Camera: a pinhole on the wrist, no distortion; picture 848 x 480 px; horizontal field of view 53.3 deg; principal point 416.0 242.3 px. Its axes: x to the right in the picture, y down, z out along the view. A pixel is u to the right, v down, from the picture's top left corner.
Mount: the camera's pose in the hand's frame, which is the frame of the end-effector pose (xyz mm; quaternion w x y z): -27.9 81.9 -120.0 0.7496 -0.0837 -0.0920 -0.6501
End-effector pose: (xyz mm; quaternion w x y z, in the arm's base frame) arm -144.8 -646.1 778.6 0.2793 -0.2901 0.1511 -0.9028
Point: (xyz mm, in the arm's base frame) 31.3 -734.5 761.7
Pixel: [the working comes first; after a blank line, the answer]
In the camera's frame: -17.7 -37.3 235.0

352 108
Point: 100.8 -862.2 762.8
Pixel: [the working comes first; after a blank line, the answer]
In the camera's frame: -124.7 9.6 321.7

88 267
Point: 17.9 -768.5 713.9
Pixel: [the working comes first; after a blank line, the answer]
In the camera's frame: -67.6 -23.0 204.5

137 147
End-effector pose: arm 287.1 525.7 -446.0 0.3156 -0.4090 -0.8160 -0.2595
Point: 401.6 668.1 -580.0
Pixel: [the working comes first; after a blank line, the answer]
In the camera's frame: -4.0 -42.9 281.1

404 113
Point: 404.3 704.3 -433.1
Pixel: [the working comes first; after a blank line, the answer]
In the camera's frame: -49.1 86.5 217.0

outside the picture
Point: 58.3 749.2 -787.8
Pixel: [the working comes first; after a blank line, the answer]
In the camera's frame: 341.7 -34.3 500.3

outside the picture
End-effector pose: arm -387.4 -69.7 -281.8 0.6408 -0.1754 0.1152 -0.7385
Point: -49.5 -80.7 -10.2
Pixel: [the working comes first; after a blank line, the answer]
In the camera's frame: 14.7 42.8 517.1

440 312
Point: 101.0 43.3 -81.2
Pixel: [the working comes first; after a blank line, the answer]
In the camera's frame: -144.4 -83.1 560.2

198 117
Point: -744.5 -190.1 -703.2
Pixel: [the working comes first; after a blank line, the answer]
In the camera's frame: 128.5 111.6 -461.4

behind the camera
